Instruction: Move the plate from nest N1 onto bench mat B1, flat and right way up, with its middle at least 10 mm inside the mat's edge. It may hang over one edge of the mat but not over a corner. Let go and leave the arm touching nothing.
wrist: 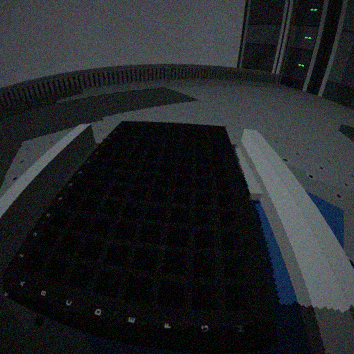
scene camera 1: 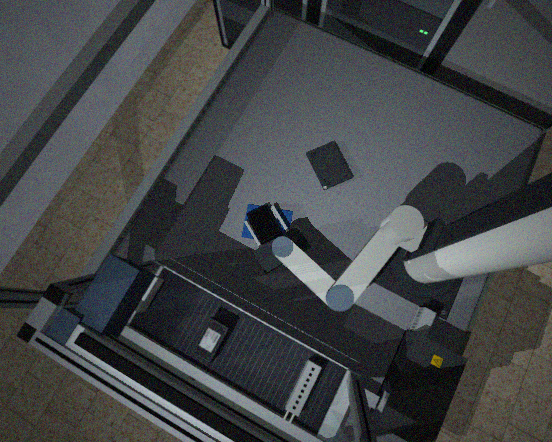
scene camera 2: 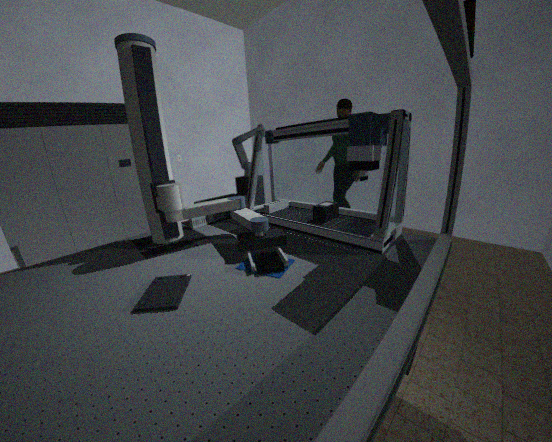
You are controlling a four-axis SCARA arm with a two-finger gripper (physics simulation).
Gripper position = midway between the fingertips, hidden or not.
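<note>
A ribbed deck [scene camera 1: 285,359] is visible, likewise the ribbed deck [scene camera 2: 337,221]. A nest N1 [scene camera 2: 164,290] is visible, likewise the nest N1 [scene camera 1: 328,164]. A black plate [scene camera 1: 266,228] is visible, likewise the black plate [wrist: 152,237]. Visible too is the gripper [wrist: 165,137].
</note>
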